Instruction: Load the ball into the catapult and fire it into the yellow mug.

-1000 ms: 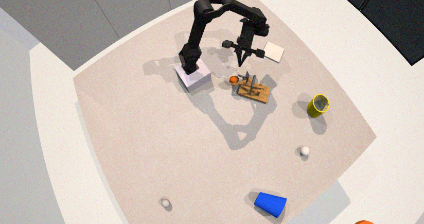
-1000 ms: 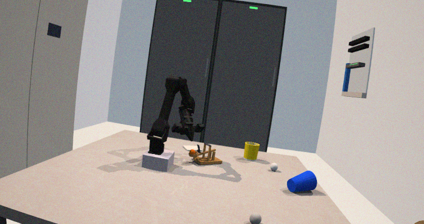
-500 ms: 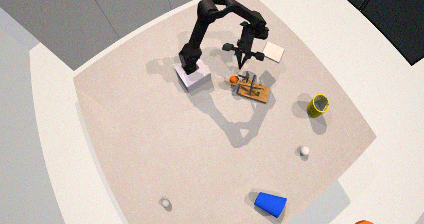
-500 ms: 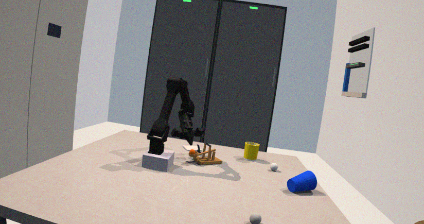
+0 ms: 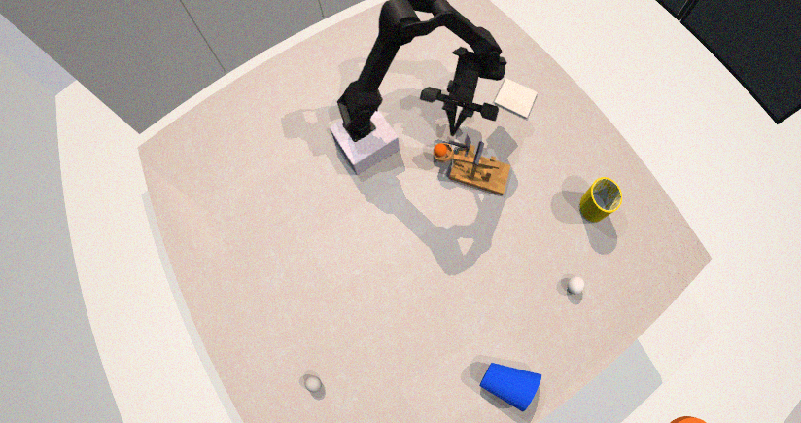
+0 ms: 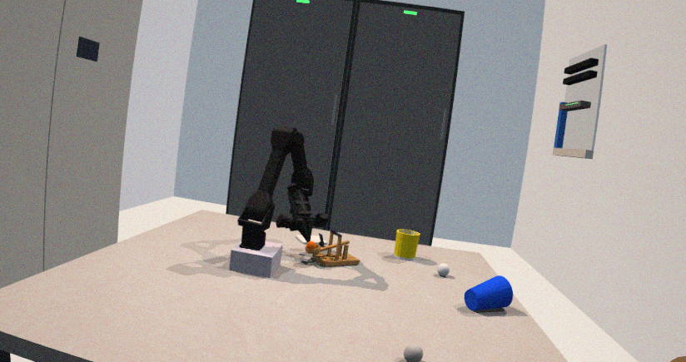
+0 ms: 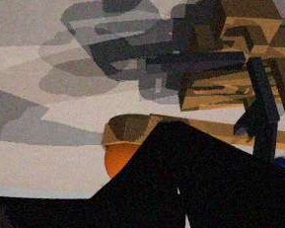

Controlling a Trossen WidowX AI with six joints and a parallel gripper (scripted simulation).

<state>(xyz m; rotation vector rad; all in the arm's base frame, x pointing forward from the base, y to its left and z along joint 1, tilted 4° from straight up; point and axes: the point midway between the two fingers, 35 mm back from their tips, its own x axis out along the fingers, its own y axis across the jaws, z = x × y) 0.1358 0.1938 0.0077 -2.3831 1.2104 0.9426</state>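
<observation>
My gripper tip is 50 mm to the left of the orange ball and 20 mm short of it. The rest, counted from my gripper tip: wooden catapult: 60 mm ahead, 10 mm below; flat white tile: 250 mm to the left, 60 mm below, 20 mm behind; yellow mug: 350 mm ahead, 220 mm to the left, 30 mm below.
</observation>
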